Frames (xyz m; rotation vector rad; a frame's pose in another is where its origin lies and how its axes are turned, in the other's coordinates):
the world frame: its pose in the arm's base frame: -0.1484 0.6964 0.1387 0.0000 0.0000 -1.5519
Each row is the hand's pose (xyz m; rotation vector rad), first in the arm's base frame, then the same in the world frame.
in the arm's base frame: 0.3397 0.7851 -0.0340 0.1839 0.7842 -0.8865
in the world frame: -0.0795 0.4897 -0.1727 -0.4097 0.6749 0.5846
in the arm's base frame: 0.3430 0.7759 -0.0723 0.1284 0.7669 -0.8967
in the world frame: -0.0702 0.4928 -0.2110 -0.4363 0.6241 0.5801
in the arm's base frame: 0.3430 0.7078 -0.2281 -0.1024 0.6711 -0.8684
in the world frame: -0.0021 0.4915 -0.3668 -0.5345 0.4008 0.6261
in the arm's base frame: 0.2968 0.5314 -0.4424 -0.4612 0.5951 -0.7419
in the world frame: 0.1734 0.4420 -0.5811 -0.7458 0.1017 0.7382
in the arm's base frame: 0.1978 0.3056 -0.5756 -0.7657 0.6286 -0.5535
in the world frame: 0.3973 0.3388 -0.7143 -1.0078 -0.0895 0.8702
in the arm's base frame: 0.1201 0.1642 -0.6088 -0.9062 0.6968 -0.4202
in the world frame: 0.5372 0.2584 -0.7475 -1.1765 -0.1424 0.9572
